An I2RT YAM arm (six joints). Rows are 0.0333 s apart.
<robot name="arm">
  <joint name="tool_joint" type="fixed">
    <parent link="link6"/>
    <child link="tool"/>
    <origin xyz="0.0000 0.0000 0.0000" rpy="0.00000 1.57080 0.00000"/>
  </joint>
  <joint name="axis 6" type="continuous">
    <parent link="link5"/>
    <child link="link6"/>
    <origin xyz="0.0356 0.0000 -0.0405"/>
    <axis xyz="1 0 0"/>
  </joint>
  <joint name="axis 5" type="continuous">
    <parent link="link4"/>
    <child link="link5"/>
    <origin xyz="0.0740 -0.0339 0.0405"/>
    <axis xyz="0 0 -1"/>
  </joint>
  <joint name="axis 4" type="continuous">
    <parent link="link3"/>
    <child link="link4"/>
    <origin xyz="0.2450 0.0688 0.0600"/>
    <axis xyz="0 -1 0"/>
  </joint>
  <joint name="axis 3" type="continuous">
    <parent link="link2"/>
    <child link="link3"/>
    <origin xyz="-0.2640 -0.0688 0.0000"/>
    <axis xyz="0 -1 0"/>
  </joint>
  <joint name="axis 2" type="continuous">
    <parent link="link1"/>
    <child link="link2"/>
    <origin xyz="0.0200 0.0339 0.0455"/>
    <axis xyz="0 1 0"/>
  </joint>
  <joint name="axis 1" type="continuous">
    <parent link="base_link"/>
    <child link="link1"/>
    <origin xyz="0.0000 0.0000 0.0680"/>
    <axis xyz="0 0 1"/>
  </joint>
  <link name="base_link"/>
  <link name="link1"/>
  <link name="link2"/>
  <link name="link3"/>
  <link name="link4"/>
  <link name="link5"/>
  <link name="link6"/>
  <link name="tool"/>
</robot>
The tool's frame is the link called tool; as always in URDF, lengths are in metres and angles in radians. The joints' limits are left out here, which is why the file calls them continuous.
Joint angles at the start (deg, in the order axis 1, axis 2, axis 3, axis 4, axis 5, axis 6):
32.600 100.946 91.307 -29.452 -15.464 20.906
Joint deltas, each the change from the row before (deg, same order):
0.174 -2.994 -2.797 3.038 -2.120 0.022
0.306 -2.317 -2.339 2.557 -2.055 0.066
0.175 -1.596 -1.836 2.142 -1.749 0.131
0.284 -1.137 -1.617 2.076 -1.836 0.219
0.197 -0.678 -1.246 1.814 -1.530 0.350
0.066 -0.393 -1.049 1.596 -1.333 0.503
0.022 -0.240 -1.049 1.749 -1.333 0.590
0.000 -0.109 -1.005 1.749 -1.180 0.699
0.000 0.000 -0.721 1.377 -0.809 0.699
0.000 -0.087 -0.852 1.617 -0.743 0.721
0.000 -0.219 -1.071 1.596 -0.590 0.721
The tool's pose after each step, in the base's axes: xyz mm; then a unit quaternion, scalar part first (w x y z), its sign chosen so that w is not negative. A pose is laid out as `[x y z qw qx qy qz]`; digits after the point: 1 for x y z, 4 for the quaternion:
[326.7 223.2 330.7 0.3398 -0.1600 0.8681 0.3246]
[318.0 221.4 336.1 0.3484 -0.1718 0.8539 0.3463]
[312.0 220.1 338.8 0.3537 -0.1808 0.8426 0.3636]
[307.1 220.4 339.8 0.3556 -0.1904 0.8320 0.3809]
[304.0 220.9 339.7 0.3559 -0.1970 0.8237 0.3951]
[302.4 221.3 338.6 0.3547 -0.2005 0.8174 0.4073]
[301.4 221.7 336.8 0.3532 -0.2033 0.8112 0.4194]
[301.0 222.2 334.4 0.3512 -0.2046 0.8059 0.4304]
[301.0 222.8 332.4 0.3494 -0.2042 0.8023 0.4388]
[300.8 223.1 330.6 0.3491 -0.2037 0.7979 0.4472]
[300.1 223.0 328.1 0.3486 -0.2024 0.7944 0.4544]

